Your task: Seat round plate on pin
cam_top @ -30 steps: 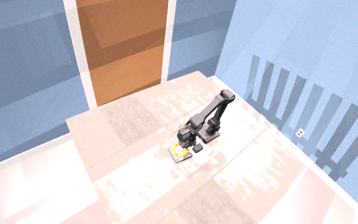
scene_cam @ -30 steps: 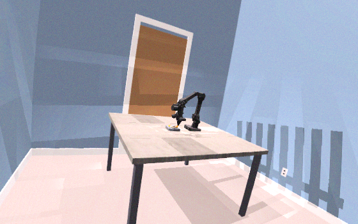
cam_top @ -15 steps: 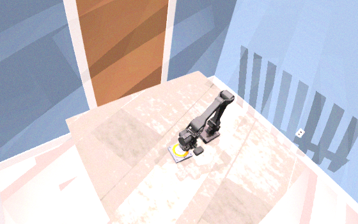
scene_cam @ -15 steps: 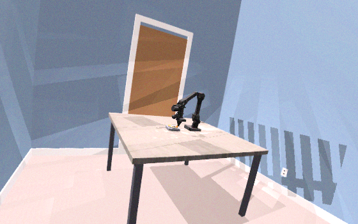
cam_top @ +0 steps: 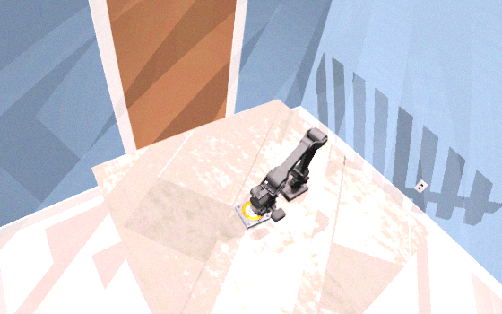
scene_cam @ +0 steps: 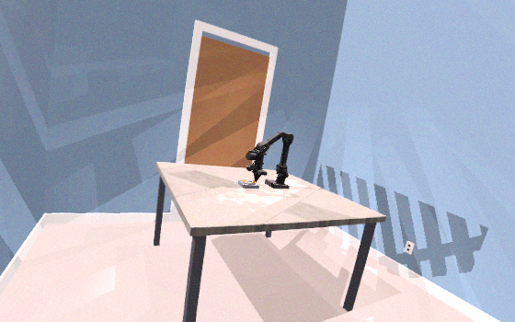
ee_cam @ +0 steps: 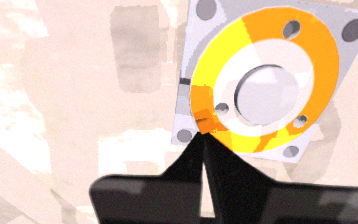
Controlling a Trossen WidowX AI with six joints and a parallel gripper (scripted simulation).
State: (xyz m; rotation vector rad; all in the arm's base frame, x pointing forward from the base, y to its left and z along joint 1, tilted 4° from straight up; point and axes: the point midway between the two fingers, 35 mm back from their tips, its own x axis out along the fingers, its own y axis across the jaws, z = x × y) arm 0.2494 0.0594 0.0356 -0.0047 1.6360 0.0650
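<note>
Now: gripper tip 3 cm short of the square grey base, 4 cm to the left of it and 2 cm above it.
</note>
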